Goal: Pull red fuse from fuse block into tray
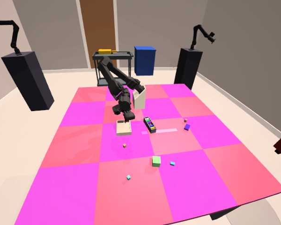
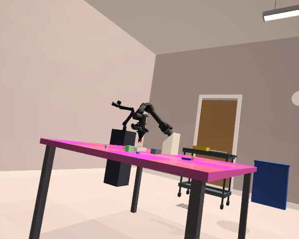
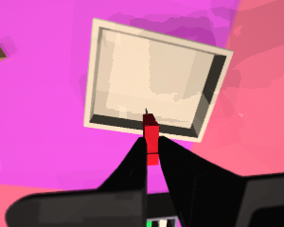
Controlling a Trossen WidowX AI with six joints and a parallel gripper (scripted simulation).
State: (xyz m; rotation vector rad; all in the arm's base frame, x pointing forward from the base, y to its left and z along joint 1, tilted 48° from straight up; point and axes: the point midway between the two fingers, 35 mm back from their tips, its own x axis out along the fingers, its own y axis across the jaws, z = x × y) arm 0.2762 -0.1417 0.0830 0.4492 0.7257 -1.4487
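Now: the red fuse 10 mm below my gripper tip. Round my gripper tip: purple fuse 10 mm behind, 170 mm to the left, 70 mm below; then tray 10 mm behind, 20 mm to the right, 90 mm below; then green fuse 30 mm behind, 160 mm to the left, 70 mm below.
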